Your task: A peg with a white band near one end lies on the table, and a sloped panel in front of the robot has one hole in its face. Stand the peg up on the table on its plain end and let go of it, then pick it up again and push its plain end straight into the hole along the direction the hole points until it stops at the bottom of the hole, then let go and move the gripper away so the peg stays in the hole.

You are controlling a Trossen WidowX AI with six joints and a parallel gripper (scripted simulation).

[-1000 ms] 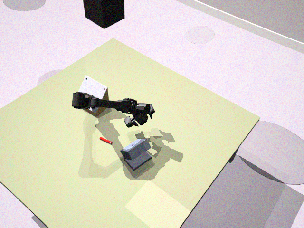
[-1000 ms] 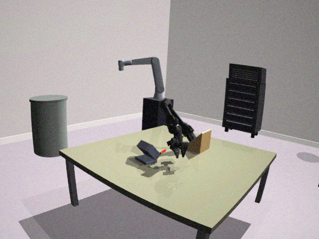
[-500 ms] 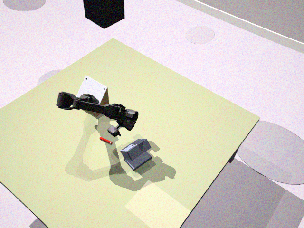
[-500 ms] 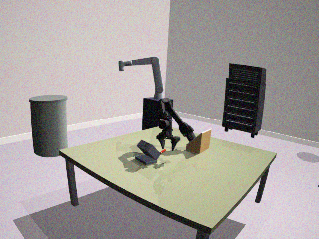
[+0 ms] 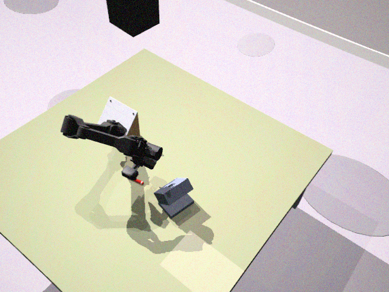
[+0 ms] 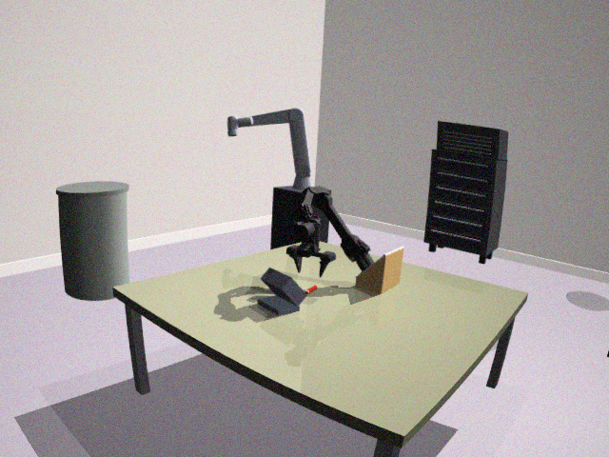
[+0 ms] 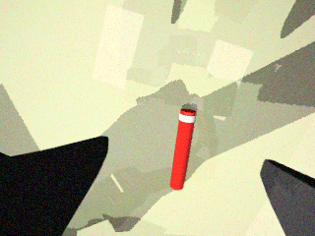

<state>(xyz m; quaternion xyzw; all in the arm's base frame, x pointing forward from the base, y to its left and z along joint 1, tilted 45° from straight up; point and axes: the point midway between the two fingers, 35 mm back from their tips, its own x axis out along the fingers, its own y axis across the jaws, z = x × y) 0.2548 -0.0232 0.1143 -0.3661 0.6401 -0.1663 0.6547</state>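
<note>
My gripper tip is 70 mm above the red peg, 10 mm to the left of it and 10 mm past it. Round my gripper tip: blue-grey sloped panel: 170 mm ahead, 30 mm to the left.
</note>
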